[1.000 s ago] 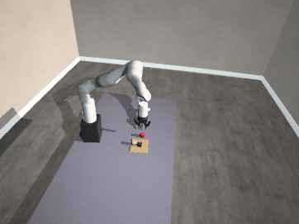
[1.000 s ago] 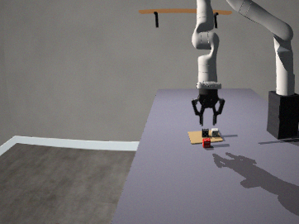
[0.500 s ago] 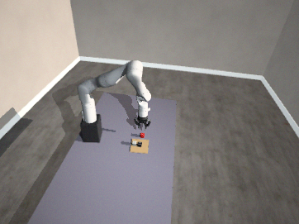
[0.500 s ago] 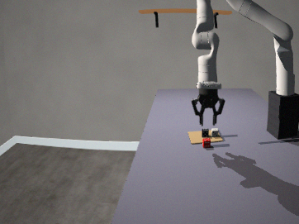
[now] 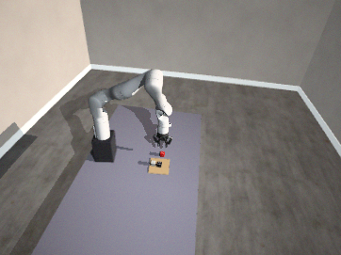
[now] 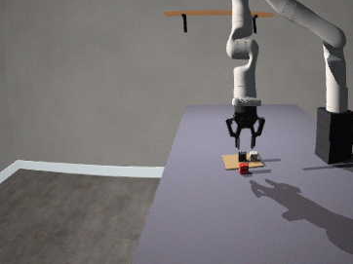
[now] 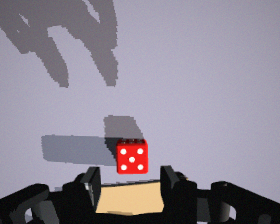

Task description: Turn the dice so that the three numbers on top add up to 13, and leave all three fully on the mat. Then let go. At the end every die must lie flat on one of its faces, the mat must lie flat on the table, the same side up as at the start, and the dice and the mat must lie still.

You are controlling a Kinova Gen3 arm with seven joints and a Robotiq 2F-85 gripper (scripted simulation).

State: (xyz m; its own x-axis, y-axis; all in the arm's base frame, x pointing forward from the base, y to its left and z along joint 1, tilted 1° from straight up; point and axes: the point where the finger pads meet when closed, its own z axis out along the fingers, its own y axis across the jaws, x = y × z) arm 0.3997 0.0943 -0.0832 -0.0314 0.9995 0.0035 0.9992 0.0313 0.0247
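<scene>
My gripper is now 90 mm above the red die. Round my hand: black die: 110 mm to the right, 80 mm below; then tan mat: 110 mm to the right, 100 mm below; then white die: 40 mm behind, 100 mm to the right, 80 mm below.
</scene>
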